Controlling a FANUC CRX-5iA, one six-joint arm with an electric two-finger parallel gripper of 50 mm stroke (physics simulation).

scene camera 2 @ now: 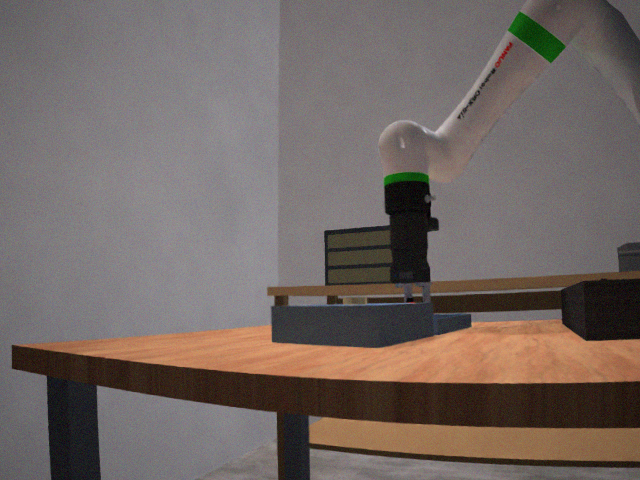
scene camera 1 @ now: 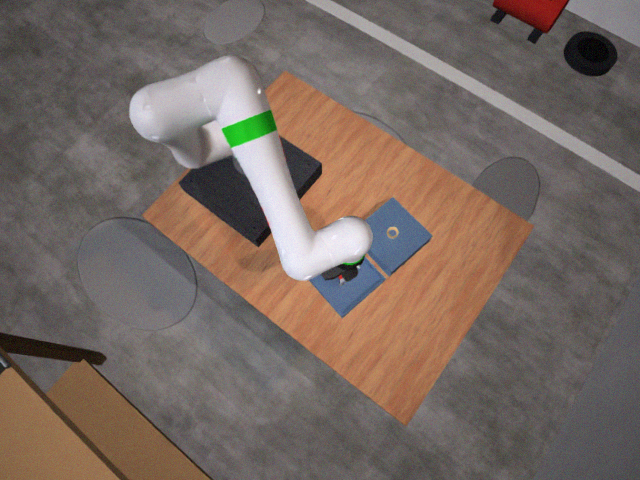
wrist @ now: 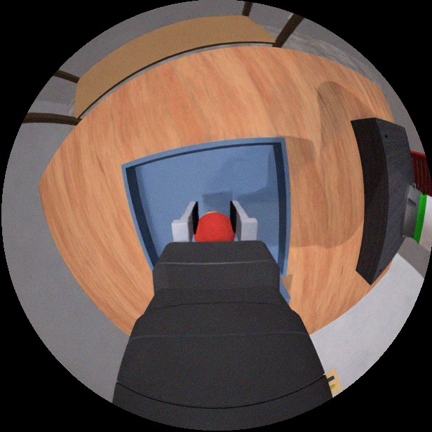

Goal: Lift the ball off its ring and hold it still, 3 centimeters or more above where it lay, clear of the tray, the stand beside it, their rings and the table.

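Frame: origin at the arm's base, x ahead, y left, z up, level; metres.
Seen in the pictures: gripper, between the fingertips: (scene camera 1: pixel 338 278).
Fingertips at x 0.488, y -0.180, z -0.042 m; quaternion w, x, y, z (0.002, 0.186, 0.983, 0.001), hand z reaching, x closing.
Observation:
A point is followed by its place in that frame.
The red ball (scene camera 1: pixel 341 279) (scene camera 2: pixel 411 301) (wrist: pixel 215 230) is between the two fingers, low in the blue walled tray (scene camera 1: pixel 343 303) {z -0.069, x 0.543, y -0.233 m} (scene camera 2: pixel 455 322) {z -0.056, x 0.407, y -0.133 m} (wrist: pixel 160 182). A sliver of the tray's tan ring (wrist: pixel 211 213) shows at the ball's far edge in the wrist view. My gripper (scene camera 1: pixel 343 277) {z -0.042, x 0.488, y -0.180 m} (scene camera 2: pixel 417 295) (wrist: pixel 213 210) points down and is shut on the ball, a finger at each side. The ball's underside is hidden, and no gap to the ring can be made out. The blue stand (scene camera 1: pixel 408 242) {z -0.015, x 0.609, y 0.048 m} (scene camera 2: pixel 330 325) {z -0.043, x 0.555, y 0.141 m} is beside the tray, with its ring (scene camera 1: pixel 392 232) {z -0.015, x 0.547, y 0.047 m} (scene camera 2: pixel 355 300) {z -0.008, x 0.542, y 0.062 m} on top.
The wooden table (scene camera 1: pixel 413 310) {z -0.072, x 0.743, y -0.121 m} (scene camera 2: pixel 206 356) {z -0.072, x 0.646, y 0.309 m} (wrist: pixel 225 90) carries both blue pieces and the black base plate (scene camera 1: pixel 227 201) {z -0.004, x 0.029, y -0.183 m} (scene camera 2: pixel 610 310) {z -0.034, x 0.177, y 0.119 m} (wrist: pixel 385 200) under the arm. The stand rises higher than the tray. In scene camera 2, a bench (scene camera 2: pixel 491 284) is behind the table.

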